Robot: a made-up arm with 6 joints. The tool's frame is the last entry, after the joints.
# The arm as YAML. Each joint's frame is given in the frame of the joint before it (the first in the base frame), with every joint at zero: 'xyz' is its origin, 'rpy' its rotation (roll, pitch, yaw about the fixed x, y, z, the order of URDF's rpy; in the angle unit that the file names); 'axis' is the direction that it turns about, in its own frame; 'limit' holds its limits. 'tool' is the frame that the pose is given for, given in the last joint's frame.
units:
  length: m
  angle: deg
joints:
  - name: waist
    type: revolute
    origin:
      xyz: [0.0, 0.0, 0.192]
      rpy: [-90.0, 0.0, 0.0]
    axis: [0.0, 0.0, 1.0]
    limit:
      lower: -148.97
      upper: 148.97
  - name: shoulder
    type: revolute
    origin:
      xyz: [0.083, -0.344, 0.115]
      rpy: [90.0, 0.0, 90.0]
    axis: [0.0, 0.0, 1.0]
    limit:
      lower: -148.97
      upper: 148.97
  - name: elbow
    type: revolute
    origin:
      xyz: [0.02, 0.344, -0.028]
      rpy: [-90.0, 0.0, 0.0]
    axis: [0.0, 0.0, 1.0]
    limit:
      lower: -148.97
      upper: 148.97
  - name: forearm
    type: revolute
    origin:
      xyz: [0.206, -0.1, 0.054]
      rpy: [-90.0, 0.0, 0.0]
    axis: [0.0, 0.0, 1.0]
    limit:
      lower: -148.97
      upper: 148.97
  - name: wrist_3
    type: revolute
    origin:
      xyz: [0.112, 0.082, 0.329]
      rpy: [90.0, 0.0, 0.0]
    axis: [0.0, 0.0, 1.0]
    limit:
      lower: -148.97
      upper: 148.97
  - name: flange
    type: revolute
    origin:
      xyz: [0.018, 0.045, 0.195]
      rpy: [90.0, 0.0, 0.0]
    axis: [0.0, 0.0, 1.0]
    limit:
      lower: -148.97
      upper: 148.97
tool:
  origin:
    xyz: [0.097, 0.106, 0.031]
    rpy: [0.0, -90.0, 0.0]
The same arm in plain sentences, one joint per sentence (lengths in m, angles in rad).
The arm has six revolute joints in a row. What follows holds with every joint at zero, and every direction is one of the base frame's. Joint 1 sits 0.192 m along +z from the base frame's origin and turns about +y, from -2.6 to 2.6 rad. Joint 2 sits 0.083 m along +x and 0.115 m along +y and 0.344 m along +z from joint 1 and turns about +x, from -2.6 to 2.6 rad. Joint 3 sits 0.028 m along -x and 0.344 m along +y and 0.02 m along -z from joint 2 and turns about +y, from -2.6 to 2.6 rad. Joint 4 sits 0.1 m along +x and 0.054 m along +y and 0.206 m along -z from joint 3 and turns about -x, from -2.6 to 2.6 rad. Joint 5 sits 0.329 m along -x and 0.082 m along -y and 0.112 m along -z from joint 4 and turns about +y, from -2.6 to 2.6 rad. Joint 6 sits 0.045 m along -x and 0.195 m along +y and 0.018 m along -z from joint 5 and turns about +x, from -2.6 to 2.6 rad. The tool frame, which is the frame that the pose is given for, sits 0.031 m along +x and 0.106 m along +y and 0.097 m along -z from joint 6; its axes are parallel to the base frame's.
